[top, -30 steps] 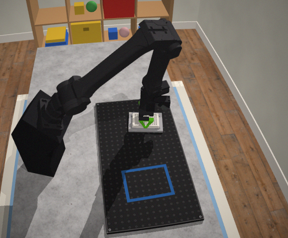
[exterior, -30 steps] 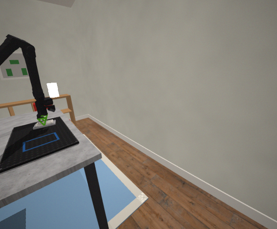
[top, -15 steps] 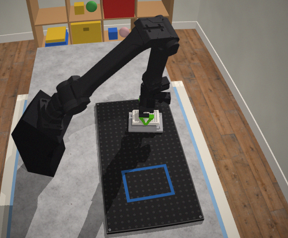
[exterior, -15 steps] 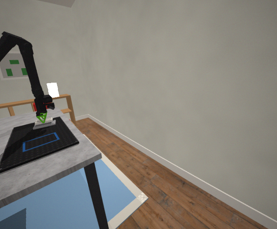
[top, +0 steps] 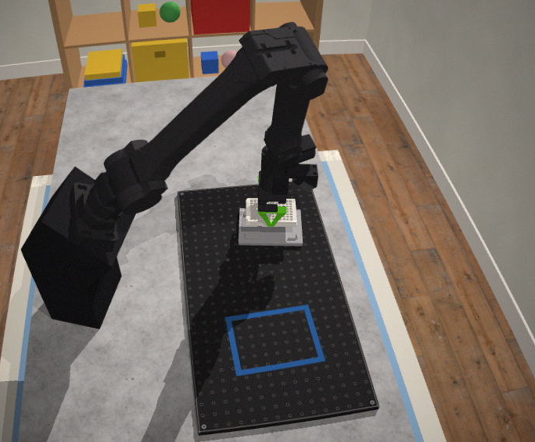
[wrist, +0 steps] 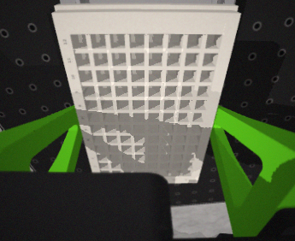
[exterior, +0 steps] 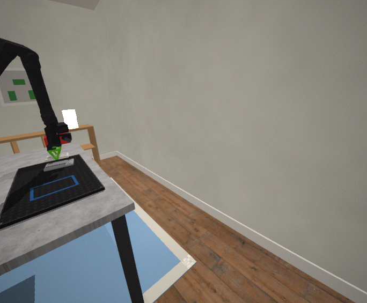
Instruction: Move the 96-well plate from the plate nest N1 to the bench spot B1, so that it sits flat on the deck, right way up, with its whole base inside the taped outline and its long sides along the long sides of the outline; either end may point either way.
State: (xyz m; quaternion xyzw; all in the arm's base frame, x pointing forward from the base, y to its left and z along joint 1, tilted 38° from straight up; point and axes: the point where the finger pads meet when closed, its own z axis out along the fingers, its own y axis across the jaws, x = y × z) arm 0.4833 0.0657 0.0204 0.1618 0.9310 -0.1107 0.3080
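Right now the grey plate nest is 6 cm below my hand. Round my hand: white 96-well plate: right at my hand.
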